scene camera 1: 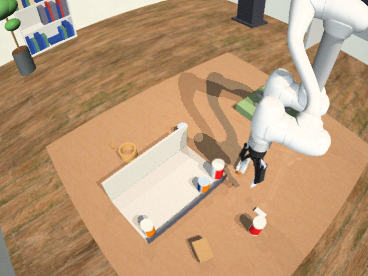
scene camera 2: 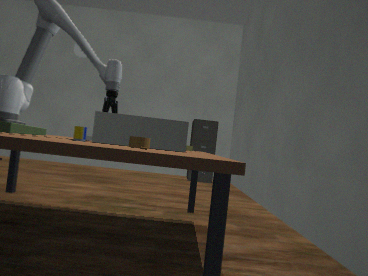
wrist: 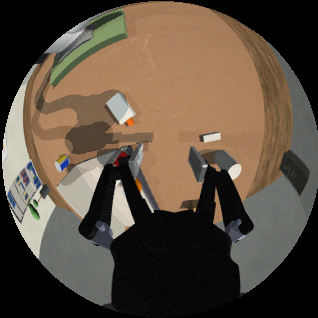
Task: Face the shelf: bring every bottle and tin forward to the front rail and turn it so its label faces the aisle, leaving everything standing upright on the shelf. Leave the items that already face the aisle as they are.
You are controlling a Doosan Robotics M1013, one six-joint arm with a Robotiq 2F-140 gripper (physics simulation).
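Frame: origin at the arm's base, x ahead, y left, z up, level; metres.
Where they show: gripper, fingertip midpoint: (scene camera 1: 247,178) (wrist: 165,151).
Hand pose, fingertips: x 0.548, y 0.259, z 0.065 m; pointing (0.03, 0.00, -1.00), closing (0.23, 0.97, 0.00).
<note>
Things, the pixels of their top centre, and the offset from my fingertips.
- dark front rail, middle of its top: (wrist: 152,205) (scene camera 1: 189,206) dy -0.085, dx +0.257, dz -0.075 m
- white-capped red bottle, middle of its top: (scene camera 1: 218,163) dy -0.144, dx +0.043, dz -0.006 m
- blue-and-orange tin, middle of its top: (scene camera 1: 204,181) dy -0.128, dx +0.141, dz -0.035 m
- white-capped orange bottle, middle of its top: (scene camera 1: 146,224) dy -0.099, dx +0.466, dz -0.008 m
- yellow-and-blue tin, middle of its top: (wrist: 57,166) (scene camera 2: 80,126) dy -0.464, dx +0.000, dz -0.048 m
- white box with an orange piece, middle of its top: (wrist: 120,110) dy -0.099, dx -0.096, dz -0.090 m
- small white block, middle of its top: (wrist: 212,137) (scene camera 1: 260,212) dy +0.144, dx +0.023, dz -0.106 m
- tan block, middle of its top: (scene camera 1: 202,249) (wrist: 199,211) dy +0.109, dx +0.345, dz -0.068 m
- orange-brown mug, middle of its top: (scene camera 2: 140,137) (scene camera 1: 127,149) dy -0.531, dx +0.311, dz -0.068 m
The white shelf (scene camera 1: 145,195) (scene camera 2: 140,131) has a dark front rail (scene camera 1: 185,212) (wrist: 148,190). A white-capped red bottle (scene camera 1: 217,169) (wrist: 120,159) stands at its right end by the rail, partly hidden by a finger in the wrist view. A blue-and-orange tin (scene camera 1: 203,184) stands beside it. A white-capped orange bottle (scene camera 1: 148,228) stands at the left front corner. Another red bottle (scene camera 1: 257,226) (wrist: 227,164) stands on the table before the shelf. A yellow-and-blue tin (scene camera 2: 80,133) (wrist: 62,163) stands behind the shelf. My gripper (scene camera 1: 251,174) (scene camera 2: 110,109) (wrist: 165,151) is open and empty, over the table off the shelf's right front corner.
A white box with an orange piece (scene camera 1: 242,166) (wrist: 120,108) lies near the gripper. A small white block (scene camera 1: 259,212) (wrist: 211,137) lies by the table's red bottle. A tan block (scene camera 1: 202,249) lies in front of the rail. An orange-brown mug (scene camera 1: 127,152) (scene camera 2: 139,142) is behind the shelf.
</note>
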